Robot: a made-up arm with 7 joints. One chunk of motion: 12 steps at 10 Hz.
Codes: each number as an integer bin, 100 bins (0 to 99) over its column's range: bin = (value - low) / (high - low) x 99, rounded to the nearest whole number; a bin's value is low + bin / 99 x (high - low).
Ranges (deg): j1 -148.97..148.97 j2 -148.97..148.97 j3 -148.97..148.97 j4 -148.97..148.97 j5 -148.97..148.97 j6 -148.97..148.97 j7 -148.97..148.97
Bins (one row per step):
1: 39 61 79 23 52 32 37
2: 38 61 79 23 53 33 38
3: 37 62 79 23 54 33 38
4: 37 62 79 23 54 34 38
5: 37 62 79 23 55 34 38
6: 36 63 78 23 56 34 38
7: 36 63 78 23 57 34 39
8: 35 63 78 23 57 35 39
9: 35 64 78 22 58 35 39
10: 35 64 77 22 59 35 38
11: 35 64 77 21 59 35 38
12: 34 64 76 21 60 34 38
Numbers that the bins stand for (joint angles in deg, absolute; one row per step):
1: -31.60 34.61 88.78 -79.75 7.52 -52.67 -37.62
2: -34.61 34.61 88.78 -79.75 10.53 -49.66 -34.61
3: -37.62 37.62 88.78 -79.75 13.54 -49.66 -34.61
4: -37.62 37.62 88.78 -79.75 13.54 -46.65 -34.61
5: -37.62 37.62 88.78 -79.75 16.55 -46.65 -34.61
6: -40.63 40.63 85.77 -79.75 19.56 -46.65 -34.61
7: -40.63 40.63 85.77 -79.75 22.57 -46.65 -31.60
8: -43.64 40.63 85.77 -79.75 22.57 -43.64 -31.60
9: -43.64 43.64 85.77 -82.76 25.58 -43.64 -31.60
10: -43.64 43.64 82.76 -82.76 28.59 -43.64 -34.61
11: -43.64 43.64 82.76 -85.77 28.59 -43.64 -34.61
12: -46.65 43.64 79.75 -85.77 31.60 -46.65 -34.61

